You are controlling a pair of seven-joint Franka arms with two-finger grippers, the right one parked.
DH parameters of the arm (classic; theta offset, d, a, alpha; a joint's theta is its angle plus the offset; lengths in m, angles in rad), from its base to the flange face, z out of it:
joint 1: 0 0.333 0 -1.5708
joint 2: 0 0 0 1.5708
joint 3: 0 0.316 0.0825 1.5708
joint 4: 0 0 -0.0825 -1.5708
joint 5: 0 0.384 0 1.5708
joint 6: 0 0 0.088 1.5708
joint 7: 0 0.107 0 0
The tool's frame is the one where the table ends.
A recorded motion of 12 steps. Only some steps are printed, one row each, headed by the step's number.
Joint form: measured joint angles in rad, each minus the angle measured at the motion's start. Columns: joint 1, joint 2, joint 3, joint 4, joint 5, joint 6, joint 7.
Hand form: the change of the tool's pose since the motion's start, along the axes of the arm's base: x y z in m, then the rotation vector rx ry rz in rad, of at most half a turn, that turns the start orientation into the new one. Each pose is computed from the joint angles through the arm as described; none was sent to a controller.
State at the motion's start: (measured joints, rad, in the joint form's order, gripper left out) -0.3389 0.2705 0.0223 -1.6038 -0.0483 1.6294 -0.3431
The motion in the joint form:
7: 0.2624 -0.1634 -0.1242 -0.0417 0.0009 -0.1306 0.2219
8: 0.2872 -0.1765 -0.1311 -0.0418 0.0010 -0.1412 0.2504
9: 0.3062 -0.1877 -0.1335 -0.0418 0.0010 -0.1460 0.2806
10: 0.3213 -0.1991 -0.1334 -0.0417 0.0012 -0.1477 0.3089
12: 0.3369 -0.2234 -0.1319 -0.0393 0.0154 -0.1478 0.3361
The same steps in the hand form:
7: -0.0249 0.0937 0.0705 -0.0704 0.0148 -0.0816
8: -0.0270 0.1042 0.0772 -0.0772 0.0120 -0.0920
9: -0.0284 0.1136 0.0832 -0.0844 0.0051 -0.1052
10: -0.0298 0.1221 0.0895 -0.0905 -0.0052 -0.1180
12: -0.0335 0.1331 0.1039 -0.0814 -0.0330 -0.1306

